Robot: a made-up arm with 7 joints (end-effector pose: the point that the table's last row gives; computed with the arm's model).
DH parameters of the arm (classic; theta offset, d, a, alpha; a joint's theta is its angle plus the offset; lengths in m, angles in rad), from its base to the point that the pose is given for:
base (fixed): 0 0.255 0.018 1.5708
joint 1: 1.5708 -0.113 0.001 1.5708
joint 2: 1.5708 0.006 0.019 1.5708
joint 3: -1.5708 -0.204 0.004 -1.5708
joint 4: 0 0.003 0.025 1.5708
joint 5: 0 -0.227 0.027 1.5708
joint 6: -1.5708 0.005 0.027 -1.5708
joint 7: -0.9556 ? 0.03 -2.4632
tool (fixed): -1.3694 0.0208 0 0
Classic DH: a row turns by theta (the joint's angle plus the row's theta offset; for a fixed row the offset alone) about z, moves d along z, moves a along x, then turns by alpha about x.
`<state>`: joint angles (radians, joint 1 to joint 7).
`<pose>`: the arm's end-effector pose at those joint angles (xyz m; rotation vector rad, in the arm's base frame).
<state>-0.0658 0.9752 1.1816 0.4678 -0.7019 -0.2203 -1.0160</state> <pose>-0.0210 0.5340 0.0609 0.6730 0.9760 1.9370</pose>
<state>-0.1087 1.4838 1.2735 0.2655 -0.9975 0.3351 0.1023</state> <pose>-0.0481 0.5888 0.2385 0.3824 1.9550 1.3318</pose>
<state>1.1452 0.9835 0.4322 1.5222 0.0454 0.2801 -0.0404</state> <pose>0.1978 0.4399 0.4304 0.4671 -0.1814 0.8075</pose>
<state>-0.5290 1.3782 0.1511 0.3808 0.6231 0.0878 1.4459</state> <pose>-0.0255 0.5713 0.0897 -0.0251 1.8457 -0.8435</pose>
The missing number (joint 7, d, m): 0.0562
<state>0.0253 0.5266 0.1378 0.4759 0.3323 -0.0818 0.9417</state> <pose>0.0943 0.3266 -0.1924 -0.0673 1.2943 -0.9152</pose>
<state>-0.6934 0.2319 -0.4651 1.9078 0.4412 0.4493 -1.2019</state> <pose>0.0317 0.0390 -0.0832 0.0937 1.6746 0.1365</pose>
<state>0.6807 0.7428 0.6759 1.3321 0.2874 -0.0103 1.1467</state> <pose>0.3070 0.4327 0.2513 0.9296 0.0946 -0.4046</pose>
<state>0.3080 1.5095 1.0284 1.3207 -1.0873 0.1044 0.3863</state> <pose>0.0304 0.4489 0.4855 1.2537 1.1202 1.6917</pose>
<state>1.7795 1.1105 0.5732 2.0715 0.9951 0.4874 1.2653</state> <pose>-0.0171 0.2517 0.5124 1.9379 -0.8137 -0.1335</pose>
